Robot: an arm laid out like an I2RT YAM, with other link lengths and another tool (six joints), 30 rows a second.
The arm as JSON. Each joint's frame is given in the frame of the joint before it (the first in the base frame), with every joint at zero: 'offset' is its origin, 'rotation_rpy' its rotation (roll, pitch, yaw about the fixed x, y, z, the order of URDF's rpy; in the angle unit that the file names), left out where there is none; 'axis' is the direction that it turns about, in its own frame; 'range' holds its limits. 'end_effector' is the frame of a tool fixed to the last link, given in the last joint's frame.
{
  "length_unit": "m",
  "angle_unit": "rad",
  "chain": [
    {
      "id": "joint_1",
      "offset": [
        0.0,
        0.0,
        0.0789
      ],
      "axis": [
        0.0,
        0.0,
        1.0
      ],
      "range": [
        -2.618,
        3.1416
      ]
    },
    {
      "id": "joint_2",
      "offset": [
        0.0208,
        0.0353,
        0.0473
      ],
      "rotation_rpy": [
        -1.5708,
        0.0,
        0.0
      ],
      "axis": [
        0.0,
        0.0,
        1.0
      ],
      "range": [
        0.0,
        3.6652
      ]
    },
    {
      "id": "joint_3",
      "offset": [
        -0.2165,
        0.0,
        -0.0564
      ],
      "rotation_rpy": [
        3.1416,
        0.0,
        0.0
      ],
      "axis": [
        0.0,
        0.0,
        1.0
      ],
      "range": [
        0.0,
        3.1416
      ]
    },
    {
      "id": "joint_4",
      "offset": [
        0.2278,
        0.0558,
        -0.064
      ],
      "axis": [
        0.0,
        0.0,
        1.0
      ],
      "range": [
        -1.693,
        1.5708
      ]
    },
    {
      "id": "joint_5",
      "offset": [
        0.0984,
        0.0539,
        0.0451
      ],
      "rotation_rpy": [
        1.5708,
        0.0,
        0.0
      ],
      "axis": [
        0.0,
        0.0,
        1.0
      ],
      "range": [
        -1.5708,
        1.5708
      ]
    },
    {
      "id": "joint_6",
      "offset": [
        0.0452,
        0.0,
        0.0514
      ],
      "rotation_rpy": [
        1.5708,
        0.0,
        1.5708
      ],
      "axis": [
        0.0,
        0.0,
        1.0
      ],
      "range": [
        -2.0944,
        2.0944
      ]
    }
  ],
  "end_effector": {
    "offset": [
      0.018,
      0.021,
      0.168
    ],
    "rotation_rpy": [
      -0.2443,
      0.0,
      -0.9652
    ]
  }
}
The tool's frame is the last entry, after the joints.
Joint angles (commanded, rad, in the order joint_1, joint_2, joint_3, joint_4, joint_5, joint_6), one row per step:
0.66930, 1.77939, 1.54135, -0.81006, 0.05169, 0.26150
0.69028, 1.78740, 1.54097, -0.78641, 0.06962, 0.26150
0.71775, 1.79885, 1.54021, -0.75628, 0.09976, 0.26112
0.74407, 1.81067, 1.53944, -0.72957, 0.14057, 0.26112
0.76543, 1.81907, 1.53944, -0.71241, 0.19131, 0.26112
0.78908, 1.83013, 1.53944, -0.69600, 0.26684, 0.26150
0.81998, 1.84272, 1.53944, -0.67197, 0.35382, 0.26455
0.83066, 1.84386, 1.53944, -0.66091, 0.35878, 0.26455
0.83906, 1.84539, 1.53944, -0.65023, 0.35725, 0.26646
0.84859, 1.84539, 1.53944, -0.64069, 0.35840, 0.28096
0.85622, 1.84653, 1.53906, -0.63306, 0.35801, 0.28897
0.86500, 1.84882, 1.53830, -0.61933, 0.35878, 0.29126
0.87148, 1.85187, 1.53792, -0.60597, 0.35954, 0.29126
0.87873, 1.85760, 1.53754, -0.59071, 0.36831, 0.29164
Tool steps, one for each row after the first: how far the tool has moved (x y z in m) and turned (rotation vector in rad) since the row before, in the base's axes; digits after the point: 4 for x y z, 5 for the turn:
0.0015, 0.0082, 0.0002, -0.00244, -0.02159, 0.01191
0.0021, 0.0095, -0.0001, -0.00820, -0.03042, 0.01212
0.0026, 0.0068, -0.0002, -0.01627, -0.03355, 0.00454
0.0034, 0.0020, 0.0009, -0.02503, -0.03556, -0.00621
0.0051, -0.0015, 0.0014, -0.04104, -0.04799, -0.01815
0.0051, 0.0008, 0.0035, -0.04009, -0.05949, -0.01991
-0.0006, 0.0052, 0.0015, 0.00451, -0.00974, 0.00788
-0.0008, 0.0054, 0.0008, 0.00881, -0.00490, 0.00781
-0.0013, 0.0054, 0.0013, 0.01554, -0.00452, -0.00220
-0.0013, 0.0043, 0.0004, 0.00982, -0.00232, 0.00179
-0.0006, 0.0055, 0.0008, 0.00913, -0.00699, 0.00660
0.0001, 0.0046, 0.0006, 0.00719, -0.00688, 0.00602
0.0009, 0.0038, 0.0003, 0.00281, -0.01112, 0.00162

